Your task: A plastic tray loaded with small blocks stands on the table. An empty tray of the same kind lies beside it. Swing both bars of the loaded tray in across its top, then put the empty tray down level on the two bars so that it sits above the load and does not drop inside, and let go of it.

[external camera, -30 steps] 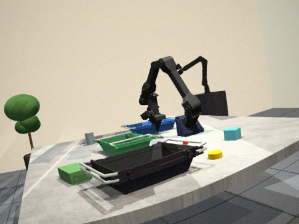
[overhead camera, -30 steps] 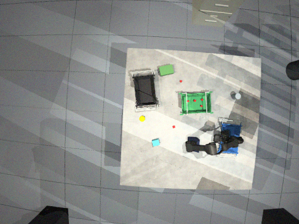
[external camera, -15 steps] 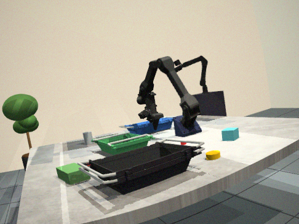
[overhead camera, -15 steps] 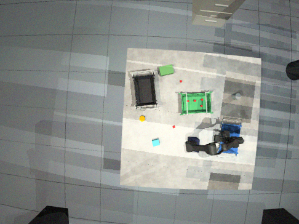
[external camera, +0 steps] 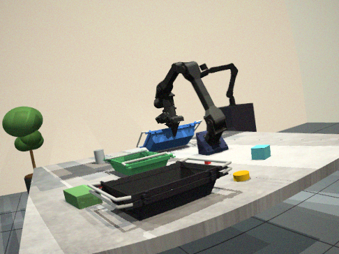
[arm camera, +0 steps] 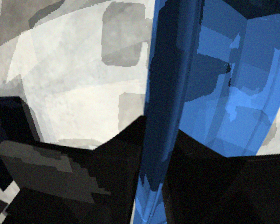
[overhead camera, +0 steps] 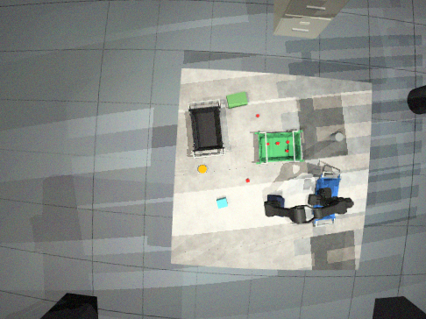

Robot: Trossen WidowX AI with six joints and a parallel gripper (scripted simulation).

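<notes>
Right now the blue tray is 80 mm to the right of my gripper tip and 10 mm behind it. Round my gripper tip: cyan cube: 590 mm to the left, 60 mm behind, 50 mm below; then yellow disc: 720 mm to the left, 160 mm ahead, 70 mm below; then grey cylinder: 380 mm ahead, 140 mm to the right, 40 mm below.
</notes>
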